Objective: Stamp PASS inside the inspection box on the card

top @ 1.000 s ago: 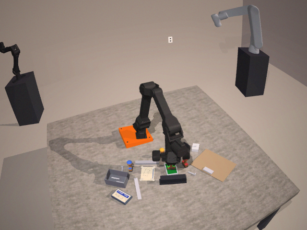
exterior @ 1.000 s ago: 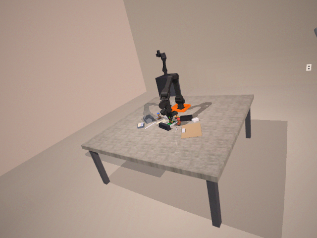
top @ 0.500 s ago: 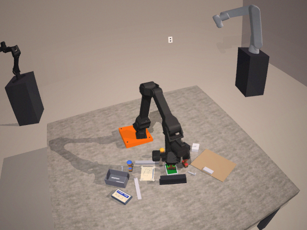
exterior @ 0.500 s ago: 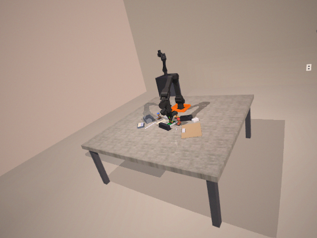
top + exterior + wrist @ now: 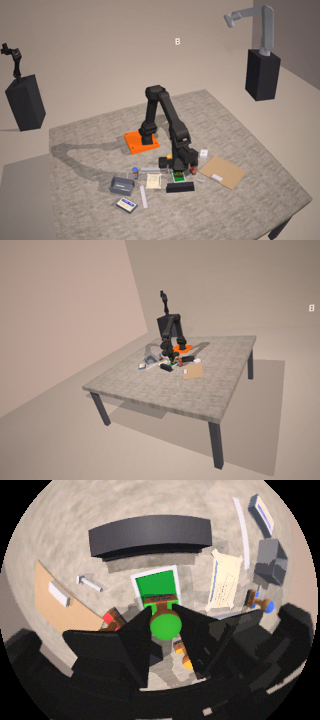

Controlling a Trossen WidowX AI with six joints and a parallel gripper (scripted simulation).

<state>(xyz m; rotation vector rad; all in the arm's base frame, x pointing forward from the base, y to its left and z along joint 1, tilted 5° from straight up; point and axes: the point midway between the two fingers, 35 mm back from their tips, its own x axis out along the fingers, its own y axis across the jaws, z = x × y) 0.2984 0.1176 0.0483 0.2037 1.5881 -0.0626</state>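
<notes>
My gripper tip is right at the green-topped stamp. Also, from my gripper tip: green ink pad 30 mm below; yellow stamp 120 mm behind, 30 mm to the right, 20 mm below; red stamp 20 mm behind, 80 mm to the left, 20 mm below.
</notes>
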